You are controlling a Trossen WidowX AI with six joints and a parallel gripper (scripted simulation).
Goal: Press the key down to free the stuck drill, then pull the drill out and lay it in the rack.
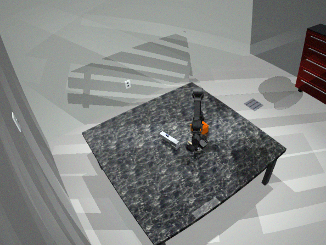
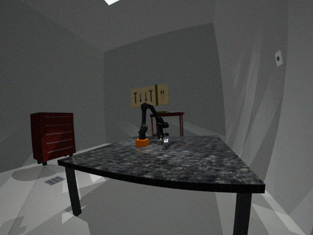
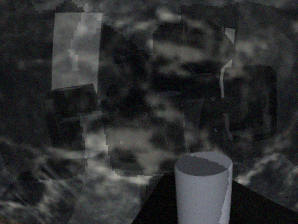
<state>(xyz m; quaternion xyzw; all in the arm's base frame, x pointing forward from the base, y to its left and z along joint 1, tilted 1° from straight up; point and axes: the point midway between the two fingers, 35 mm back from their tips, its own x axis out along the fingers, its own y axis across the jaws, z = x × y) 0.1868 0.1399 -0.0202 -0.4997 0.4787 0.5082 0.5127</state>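
Now: gripper tip 50 mm to the left of the dark block and 10 mm below it. The rest, counted from my gripper tip: dark key (80 mm ahead, 240 mm to the right, 40 mm above); then grey metal block (80 mm ahead, 220 mm to the right, 30 mm above).
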